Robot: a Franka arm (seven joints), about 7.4 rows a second.
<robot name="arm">
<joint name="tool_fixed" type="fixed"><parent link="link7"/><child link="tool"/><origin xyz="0 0 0.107" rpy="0 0 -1.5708"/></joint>
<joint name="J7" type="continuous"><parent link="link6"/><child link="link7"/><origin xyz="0 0.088 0" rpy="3.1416 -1.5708 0"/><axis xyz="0 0 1"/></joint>
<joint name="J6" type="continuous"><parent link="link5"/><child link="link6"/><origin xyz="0 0 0" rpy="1.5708 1.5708 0"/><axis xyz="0 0 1"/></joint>
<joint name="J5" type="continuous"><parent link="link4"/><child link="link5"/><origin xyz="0.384 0.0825 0" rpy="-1.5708 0 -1.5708"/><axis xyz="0 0 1"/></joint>
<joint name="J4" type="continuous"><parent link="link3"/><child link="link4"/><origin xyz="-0.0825 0 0" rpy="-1.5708 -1.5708 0"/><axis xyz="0 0 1"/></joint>
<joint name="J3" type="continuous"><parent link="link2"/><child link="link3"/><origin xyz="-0.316 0 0" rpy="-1.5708 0 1.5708"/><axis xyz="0 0 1"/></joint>
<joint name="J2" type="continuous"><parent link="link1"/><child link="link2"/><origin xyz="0 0 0" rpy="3.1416 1.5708 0"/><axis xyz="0 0 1"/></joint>
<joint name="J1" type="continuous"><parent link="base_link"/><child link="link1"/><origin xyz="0 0 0.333" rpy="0 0 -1.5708"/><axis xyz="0 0 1"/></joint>
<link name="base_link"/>
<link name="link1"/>
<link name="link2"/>
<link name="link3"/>
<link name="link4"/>
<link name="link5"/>
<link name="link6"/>
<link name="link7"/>
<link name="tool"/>
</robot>
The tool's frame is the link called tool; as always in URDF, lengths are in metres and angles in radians. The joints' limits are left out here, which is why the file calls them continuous.
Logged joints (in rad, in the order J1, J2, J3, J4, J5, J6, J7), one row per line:
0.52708 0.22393 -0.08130 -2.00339 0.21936 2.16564 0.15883
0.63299 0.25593 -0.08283 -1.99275 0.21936 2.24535 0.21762
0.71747 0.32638 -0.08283 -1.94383 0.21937 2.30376 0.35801
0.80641 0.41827 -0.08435 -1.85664 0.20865 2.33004 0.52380
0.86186 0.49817 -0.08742 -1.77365 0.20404 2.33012 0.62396
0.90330 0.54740 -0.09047 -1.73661 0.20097 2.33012 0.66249
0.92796 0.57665 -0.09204 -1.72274 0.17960 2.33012 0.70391
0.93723 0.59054 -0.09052 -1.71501 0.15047 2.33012 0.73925
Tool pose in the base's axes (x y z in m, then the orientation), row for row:
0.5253 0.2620 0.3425 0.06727 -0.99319 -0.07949 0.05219
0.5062 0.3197 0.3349 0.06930 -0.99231 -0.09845 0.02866
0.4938 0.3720 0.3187 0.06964 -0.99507 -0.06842 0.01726
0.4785 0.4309 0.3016 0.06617 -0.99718 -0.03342 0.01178
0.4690 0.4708 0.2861 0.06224 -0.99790 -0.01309 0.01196
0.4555 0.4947 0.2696 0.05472 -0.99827 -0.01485 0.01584
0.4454 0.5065 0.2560 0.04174 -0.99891 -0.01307 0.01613
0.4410 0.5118 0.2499 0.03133 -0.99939 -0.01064 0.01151
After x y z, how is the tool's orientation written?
As a quaternion, w x y z.
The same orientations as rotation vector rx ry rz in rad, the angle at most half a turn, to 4 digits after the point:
-2.9933 -0.2396 0.1573
-2.9870 -0.2963 0.0863
-2.9947 -0.2059 0.0519
-3.0073 -0.1008 0.0355
-3.0166 -0.0396 0.0362
-3.0314 -0.0451 0.0481
-3.0574 -0.0400 0.0494
-3.0785 -0.0328 0.0355

